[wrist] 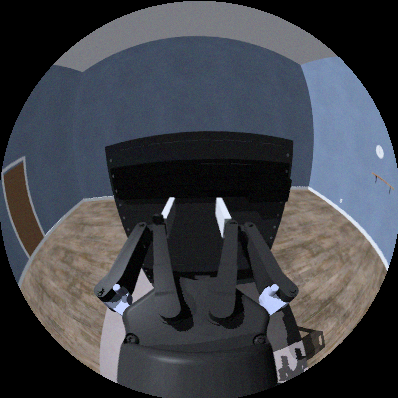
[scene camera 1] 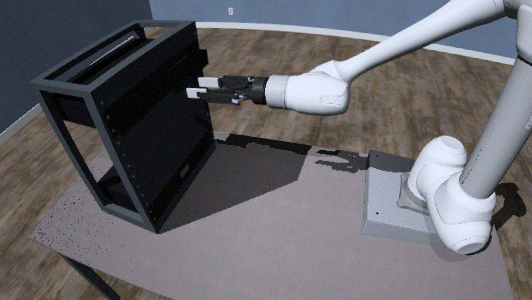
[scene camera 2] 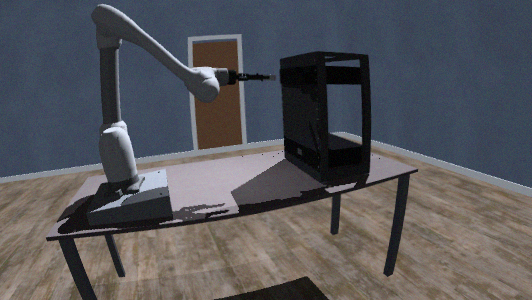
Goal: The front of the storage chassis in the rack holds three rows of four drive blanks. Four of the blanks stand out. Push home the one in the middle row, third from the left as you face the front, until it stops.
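Places are measured from the arm's base along level axes (x ahead, y left, z up), in centimetres.
Pixels of known places: gripper, between the fingertips: (wrist: 195,205) (scene camera 1: 193,87) (scene camera 2: 273,77); arm's base, origin of its link: (scene camera 1: 420,196) (scene camera 2: 125,187).
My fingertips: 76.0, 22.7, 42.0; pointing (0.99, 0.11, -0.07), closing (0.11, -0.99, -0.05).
Observation:
Ahead of a thing's pixels: the offset from my fingertips to its top centre, as dx, dy, dz. "spot": to the spot under its first point. Level surfaces: height alone.
The storage chassis (scene camera 1: 150,82) (scene camera 2: 300,77) (wrist: 200,177) is a very dark band across the upper front of the rack (scene camera 1: 65,88) (scene camera 2: 322,125) (wrist: 200,145). The separate drive blanks, their rows and which ones stand out cannot be made out in the dark. A dark piece @[spot: +8.8, -18.1, +0.9] (scene camera 1: 202,56) (wrist: 287,189) juts out at the chassis's right end. My gripper (scene camera 1: 202,87) (scene camera 2: 273,77) (wrist: 195,205) is open and empty, with its two pale fingertips apart. It points level at the rack front. In the wrist view the fingertips show just below the dark band; a gap to the front shows in scene camera 2.
The rack stands on a table @[dz -49.3] (scene camera 1: 275,250) (scene camera 2: 210,175), opposite the arm's grey base block (scene camera 1: 390,200) (scene camera 2: 150,200). A small pale label @[spot: +12.6, +0.3, -39.5] (scene camera 1: 185,170) (scene camera 2: 299,151) is low on the rack front. Shadows of the rack and arm fall across the table.

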